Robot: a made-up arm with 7 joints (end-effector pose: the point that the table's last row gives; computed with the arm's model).
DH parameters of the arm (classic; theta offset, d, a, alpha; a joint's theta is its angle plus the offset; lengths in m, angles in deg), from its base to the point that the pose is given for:
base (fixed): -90 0.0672 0 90
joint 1: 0 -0.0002 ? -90
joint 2: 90 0.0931 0.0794 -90
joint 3: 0 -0.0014 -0.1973 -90
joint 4: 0 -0.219 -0.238 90
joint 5: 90 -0.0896 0.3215 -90
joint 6: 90 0.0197 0.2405 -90
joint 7: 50.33 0 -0.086 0
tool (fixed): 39.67 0.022 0 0
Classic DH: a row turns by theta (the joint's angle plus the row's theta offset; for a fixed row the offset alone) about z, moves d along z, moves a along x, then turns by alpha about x.
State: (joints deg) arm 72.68 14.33 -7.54 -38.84 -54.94 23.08 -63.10
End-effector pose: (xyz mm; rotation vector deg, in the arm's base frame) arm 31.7 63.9 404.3 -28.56 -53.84 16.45
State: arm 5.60 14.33 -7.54 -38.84 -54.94 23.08 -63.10
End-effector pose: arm 31.7 -285.6 257.4 33.10 -54.18 -16.10
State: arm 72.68 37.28 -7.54 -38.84 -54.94 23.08 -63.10
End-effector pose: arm 107.8 72.3 377.3 -21.23 -34.21 27.06
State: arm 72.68 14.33 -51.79 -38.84 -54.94 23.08 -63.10
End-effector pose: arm 12.7 -21.8 382.6 0.09 -76.30 45.15
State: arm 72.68 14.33 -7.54 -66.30 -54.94 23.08 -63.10
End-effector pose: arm 91.3 100.9 321.2 -22.56 -30.55 31.27
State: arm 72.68 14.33 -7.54 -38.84 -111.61 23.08 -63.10
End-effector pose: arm 19.2 284.8 458.0 28.90 -68.39 22.56
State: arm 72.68 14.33 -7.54 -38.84 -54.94 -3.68 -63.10
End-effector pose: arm 88.4 43.3 362.7 -19.76 -28.50 15.24
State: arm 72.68 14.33 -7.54 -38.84 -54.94 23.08 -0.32
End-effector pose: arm 26.3 -17.2 441.9 -56.44 -33.46 72.74
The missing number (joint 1, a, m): 0.1012
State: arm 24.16 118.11 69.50 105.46 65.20 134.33 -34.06
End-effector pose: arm -484.3 -24.1 284.0 142.75 -7.52 -28.90
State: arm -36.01 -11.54 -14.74 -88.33 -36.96 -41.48 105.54
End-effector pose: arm 276.8 -61.2 -86.9 -13.19 95.24 -123.30
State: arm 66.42 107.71 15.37 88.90 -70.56 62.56 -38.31
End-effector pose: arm -13.7 146.6 494.0 -71.42 -113.46 15.86
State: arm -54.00 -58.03 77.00 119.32 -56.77 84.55 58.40
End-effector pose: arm 300.2 -269.2 154.7 50.10 -162.00 -44.81
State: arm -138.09 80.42 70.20 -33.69 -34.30 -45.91 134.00
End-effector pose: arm 222.1 213.6 -100.4 1.83 80.99 -37.69
